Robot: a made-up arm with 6 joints.
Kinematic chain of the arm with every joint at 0, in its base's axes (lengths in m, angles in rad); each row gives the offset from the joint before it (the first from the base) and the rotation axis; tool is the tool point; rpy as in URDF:
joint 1: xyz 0 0 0.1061 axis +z
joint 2: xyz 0 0 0 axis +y
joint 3: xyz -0.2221 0 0.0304 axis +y
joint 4: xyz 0.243 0 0.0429 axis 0.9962 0 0.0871
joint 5: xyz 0 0 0 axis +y
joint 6: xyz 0.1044 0 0.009 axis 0.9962 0 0.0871
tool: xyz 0 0 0 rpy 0 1.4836 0
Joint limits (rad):
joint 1: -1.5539..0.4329
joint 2: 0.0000..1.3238
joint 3: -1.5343..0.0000
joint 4: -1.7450..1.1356
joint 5: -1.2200..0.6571
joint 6: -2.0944..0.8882
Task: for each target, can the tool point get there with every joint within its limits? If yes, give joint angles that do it. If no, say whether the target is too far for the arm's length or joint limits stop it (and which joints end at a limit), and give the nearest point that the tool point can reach.
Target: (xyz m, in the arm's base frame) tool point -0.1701 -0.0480 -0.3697
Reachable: no: joint limits stop it (at a limit: joint 1, joint 2, joint 3) | nearest point -0.0343 -0.0703 0.0054 | short by 0.400 m
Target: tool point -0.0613 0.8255 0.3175
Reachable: no: too far | nearest point -0.0264 0.3552 0.4120 | short by 0.481 m
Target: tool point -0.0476 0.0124 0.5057
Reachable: yes | joints 0.2425 0.2849 -1.1454 -0.7121 -0.3507 -0.9064
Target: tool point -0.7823 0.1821 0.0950
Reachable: no: too far | nearest point -0.3469 0.0807 0.4120 | short by 0.548 m
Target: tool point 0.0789 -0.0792 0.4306
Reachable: yes | joints -1.0325 0.5072 -0.8311 -0.6252 -0.4592 -0.5906
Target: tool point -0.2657 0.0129 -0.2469
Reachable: no: joint limits stop it (at a limit: joint 1, joint 2, joint 3, joint 5) | nearest point -0.0498 -0.0674 0.0127 | short by 0.347 m
